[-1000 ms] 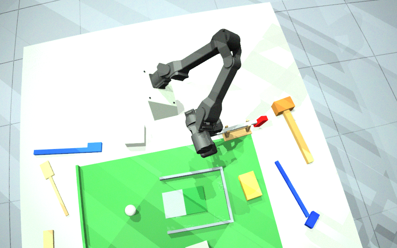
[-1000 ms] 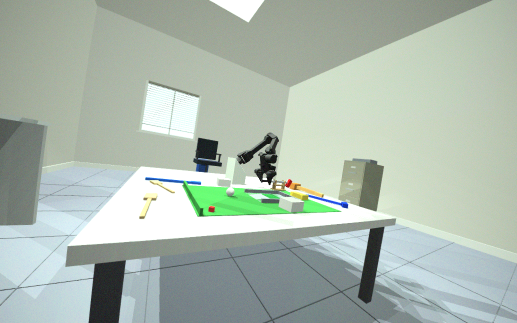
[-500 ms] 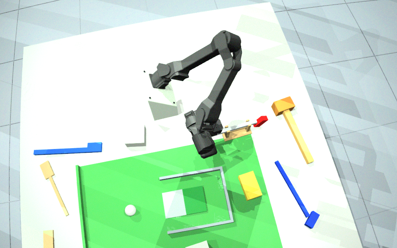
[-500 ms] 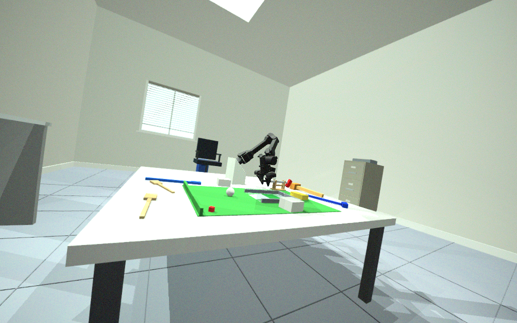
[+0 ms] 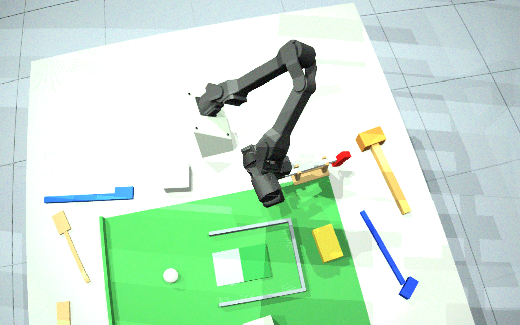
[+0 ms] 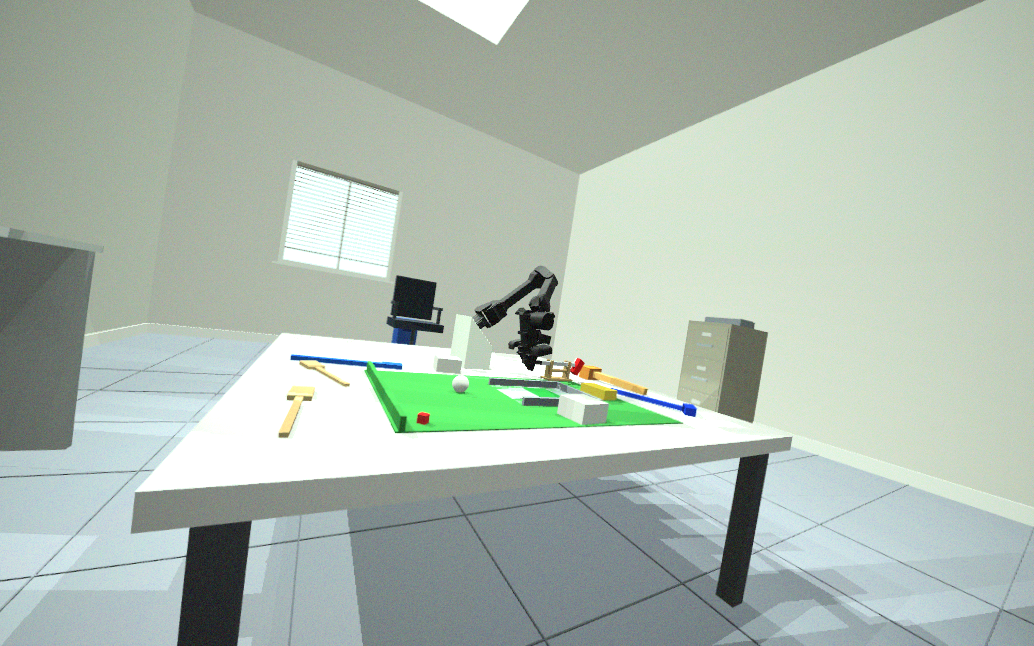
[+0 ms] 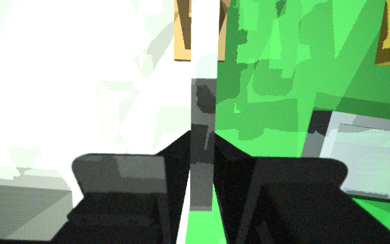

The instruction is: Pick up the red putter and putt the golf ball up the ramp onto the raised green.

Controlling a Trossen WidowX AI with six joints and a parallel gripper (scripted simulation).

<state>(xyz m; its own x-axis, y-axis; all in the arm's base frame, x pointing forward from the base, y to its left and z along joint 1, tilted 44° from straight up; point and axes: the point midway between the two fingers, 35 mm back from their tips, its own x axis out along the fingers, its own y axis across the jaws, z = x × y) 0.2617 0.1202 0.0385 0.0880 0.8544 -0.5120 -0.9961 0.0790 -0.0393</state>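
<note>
My gripper tip is 130 mm to the right of the wooden rack. Round my gripper tip: white golf ball: 370 mm to the right, 170 mm ahead, 10 mm below; then green mat: 220 mm ahead, 210 mm to the right, 30 mm below; then yellow block: 230 mm ahead, 100 mm to the left, 10 mm below.
</note>
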